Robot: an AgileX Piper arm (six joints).
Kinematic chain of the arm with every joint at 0, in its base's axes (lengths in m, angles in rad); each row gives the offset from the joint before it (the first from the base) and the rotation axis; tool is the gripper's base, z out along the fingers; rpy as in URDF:
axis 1: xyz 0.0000 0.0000 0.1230 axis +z
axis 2: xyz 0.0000 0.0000 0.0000 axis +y
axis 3: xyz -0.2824 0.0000 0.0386 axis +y
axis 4: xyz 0.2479 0.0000 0.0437 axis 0.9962 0 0.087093
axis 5: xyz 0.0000 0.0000 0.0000 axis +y
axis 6: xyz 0.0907 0.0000 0.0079 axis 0.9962 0 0.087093
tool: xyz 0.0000 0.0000 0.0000 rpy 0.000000 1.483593 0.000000
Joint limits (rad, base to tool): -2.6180..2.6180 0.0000..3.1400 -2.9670..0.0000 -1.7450..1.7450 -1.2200..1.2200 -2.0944..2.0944
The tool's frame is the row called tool.
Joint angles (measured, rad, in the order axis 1, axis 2, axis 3, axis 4, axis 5, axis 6), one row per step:
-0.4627 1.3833 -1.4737 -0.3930 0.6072 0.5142
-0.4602 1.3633 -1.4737 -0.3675 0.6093 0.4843
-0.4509 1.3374 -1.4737 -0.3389 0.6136 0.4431
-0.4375 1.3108 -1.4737 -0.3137 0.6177 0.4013
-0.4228 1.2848 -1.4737 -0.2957 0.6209 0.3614
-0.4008 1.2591 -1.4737 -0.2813 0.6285 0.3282
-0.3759 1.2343 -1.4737 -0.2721 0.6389 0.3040
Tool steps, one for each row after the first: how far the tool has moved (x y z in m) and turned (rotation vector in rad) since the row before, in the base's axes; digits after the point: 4 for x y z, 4 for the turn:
-0.0048 0.0046 0.0055 -0.0069 -0.0097 0.0175
-0.0057 0.0073 0.0069 -0.0144 -0.0082 0.0285
-0.0056 0.0083 0.0070 -0.0188 -0.0076 0.0323
-0.0058 0.0081 0.0068 -0.0244 -0.0064 0.0313
-0.0054 0.0095 0.0062 -0.0205 -0.0051 0.0342
-0.0054 0.0096 0.0056 -0.0163 -0.0051 0.0321

